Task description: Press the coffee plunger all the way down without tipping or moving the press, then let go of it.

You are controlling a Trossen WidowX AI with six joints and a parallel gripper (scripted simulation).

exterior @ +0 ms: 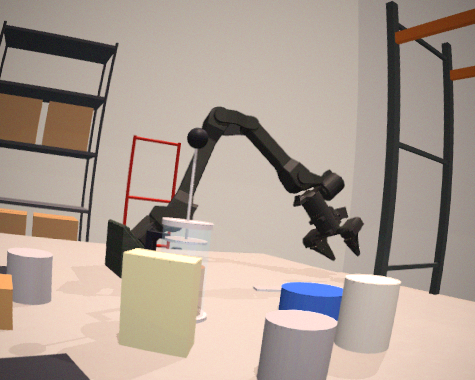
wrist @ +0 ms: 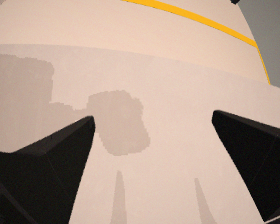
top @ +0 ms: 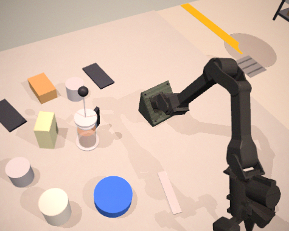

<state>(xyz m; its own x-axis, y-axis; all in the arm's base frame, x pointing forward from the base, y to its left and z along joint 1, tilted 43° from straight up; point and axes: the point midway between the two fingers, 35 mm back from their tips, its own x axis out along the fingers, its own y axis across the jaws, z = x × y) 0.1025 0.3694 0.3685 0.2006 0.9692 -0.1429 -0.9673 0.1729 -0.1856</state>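
The coffee press is 57 cm to the right of my gripper tip, 17 cm ahead of it and 6 cm above it. Round my gripper tip: orange box: 87 cm to the right, 23 cm ahead, 4 cm below; then blue disc: 33 cm to the right, 22 cm ahead, 4 cm below; then pale yellow box: 64 cm to the right, 30 cm ahead, 1 cm below.
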